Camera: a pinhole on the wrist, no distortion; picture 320 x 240 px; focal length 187.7 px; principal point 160.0 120.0 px. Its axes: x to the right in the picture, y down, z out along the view. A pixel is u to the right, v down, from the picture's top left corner.
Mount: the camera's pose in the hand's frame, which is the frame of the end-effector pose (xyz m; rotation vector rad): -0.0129 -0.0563 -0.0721 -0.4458 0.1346 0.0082
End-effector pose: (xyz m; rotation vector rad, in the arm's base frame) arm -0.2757 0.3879 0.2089 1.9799 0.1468 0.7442
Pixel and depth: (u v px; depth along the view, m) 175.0 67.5 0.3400
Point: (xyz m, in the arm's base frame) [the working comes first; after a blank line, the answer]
In the camera's frame: 0.0272 -0.0951 0.3400

-0.0772 0.2061 0.1488
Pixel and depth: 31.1 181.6 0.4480
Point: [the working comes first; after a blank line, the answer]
In the camera's frame: -0.3077 0.1470 0.4480

-0.3748 -0.0919 0.2195
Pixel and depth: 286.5 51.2 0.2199
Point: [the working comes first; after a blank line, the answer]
In the camera's frame: 0.1482 -0.0806 0.2199

-0.0574 0.3670 0.2035
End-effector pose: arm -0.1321 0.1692 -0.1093 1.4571 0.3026 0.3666
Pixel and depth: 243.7 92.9 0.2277
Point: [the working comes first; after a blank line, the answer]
In the camera's frame: 0.1015 -0.0329 0.2277

0.0295 0.1000 -0.0847
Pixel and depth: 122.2 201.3 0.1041
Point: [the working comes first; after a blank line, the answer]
In the camera's frame: -0.0210 0.0451 0.1041

-0.1520 0.1583 -0.0799
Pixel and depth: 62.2 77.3 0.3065
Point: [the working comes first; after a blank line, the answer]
In the camera's frame: -0.1597 -0.0697 0.3065

-0.1453 -0.1124 -0.0725
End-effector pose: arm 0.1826 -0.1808 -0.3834 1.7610 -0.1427 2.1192
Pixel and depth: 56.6 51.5 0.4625
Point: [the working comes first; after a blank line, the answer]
In the camera's frame: -0.2548 -0.1688 0.4625

0.6264 -0.3624 -0.4831
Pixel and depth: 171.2 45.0 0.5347
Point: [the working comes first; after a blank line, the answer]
In the camera's frame: 0.0319 -0.2137 0.5347

0.6325 -0.2967 -0.1915
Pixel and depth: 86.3 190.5 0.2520
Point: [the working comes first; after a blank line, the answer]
In the camera's frame: -0.0989 0.0947 0.2520

0.2615 -0.3675 -0.4138
